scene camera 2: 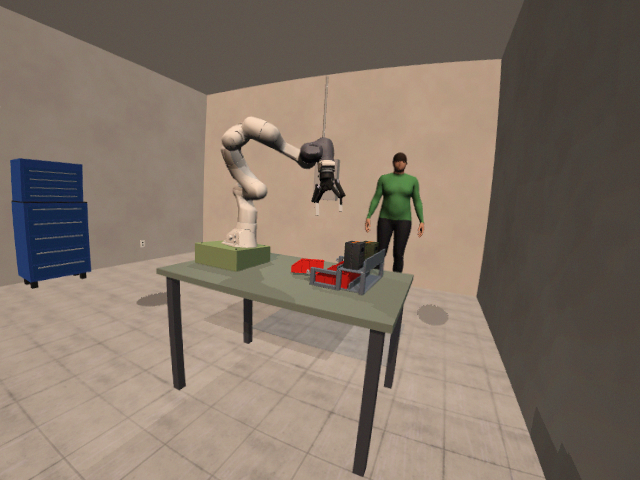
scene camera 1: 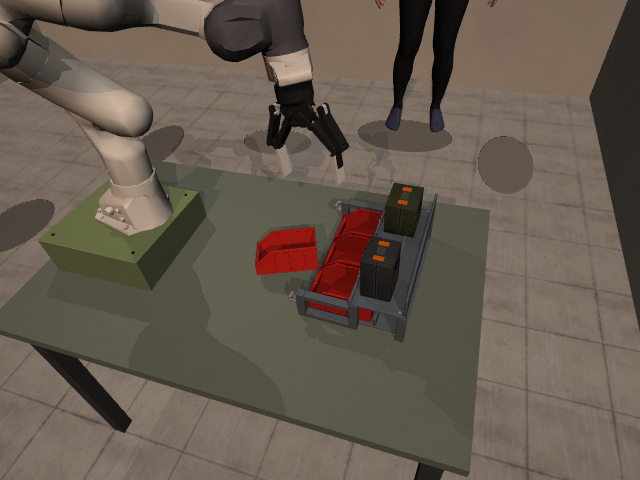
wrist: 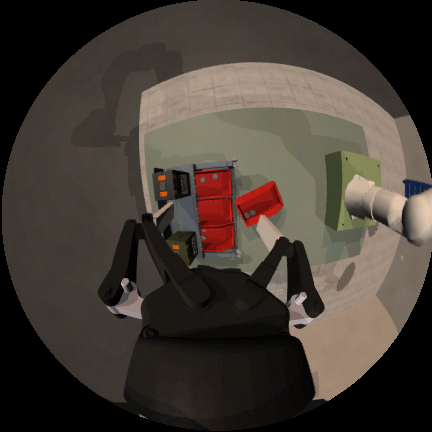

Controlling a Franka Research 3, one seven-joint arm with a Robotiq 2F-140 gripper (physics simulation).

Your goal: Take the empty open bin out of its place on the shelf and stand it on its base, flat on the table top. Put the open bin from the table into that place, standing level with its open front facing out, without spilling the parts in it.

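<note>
A grey shelf (scene camera 1: 353, 316) (scene camera 2: 338, 279) (wrist: 186, 215) holds three red open bins side by side. The middle bin (scene camera 1: 348, 251) (wrist: 214, 211) shows no parts in the wrist view. The bin at one end (wrist: 214, 183) holds two round grey parts; the bin at the other end (wrist: 220, 239) shows one. Another red open bin (scene camera 1: 289, 260) (scene camera 2: 307, 266) (wrist: 261, 202) stands on the table, turned at an angle in front of the shelf, with grey parts at one end. My gripper (scene camera 1: 312, 178) (scene camera 2: 328, 210) (wrist: 216, 215) is wide open and empty, high above the table.
A dark grey case (scene camera 1: 379, 273) (scene camera 2: 354, 254) (wrist: 166, 185) and a dark green case (scene camera 1: 403, 215) (wrist: 182, 246) with orange latches stand on the shelf's upper board behind the bins. The green robot base (scene camera 1: 82, 232) (scene camera 2: 227, 255) (wrist: 340, 200) is across the table. A person (scene camera 2: 398, 196) stands behind the table.
</note>
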